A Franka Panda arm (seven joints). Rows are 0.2 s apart.
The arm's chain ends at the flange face. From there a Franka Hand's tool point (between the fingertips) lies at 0.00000 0.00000 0.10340 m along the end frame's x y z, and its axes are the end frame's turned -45 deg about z.
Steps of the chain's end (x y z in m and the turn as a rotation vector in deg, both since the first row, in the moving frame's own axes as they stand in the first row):
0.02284, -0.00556, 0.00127, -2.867, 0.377, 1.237
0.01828, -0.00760, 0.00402, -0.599, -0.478, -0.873
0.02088, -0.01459, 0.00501, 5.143, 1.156, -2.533
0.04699, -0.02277, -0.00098, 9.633, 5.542, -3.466
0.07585, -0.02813, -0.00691, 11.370, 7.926, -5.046
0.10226, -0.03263, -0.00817, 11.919, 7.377, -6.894
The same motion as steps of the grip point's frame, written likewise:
0.01686, 0.01632, 0.00114, -2.294, -1.761, 1.237
0.01693, 0.00772, 0.00401, -0.086, -0.762, -0.873
0.03299, -0.00081, 0.00457, 2.819, 4.454, -2.533
0.06840, 0.01136, -0.00292, 2.893, 10.730, -3.466
0.09768, 0.02832, -0.00992, 2.435, 13.644, -5.046
0.11935, 0.04204, -0.01125, 3.212, 13.644, -6.894

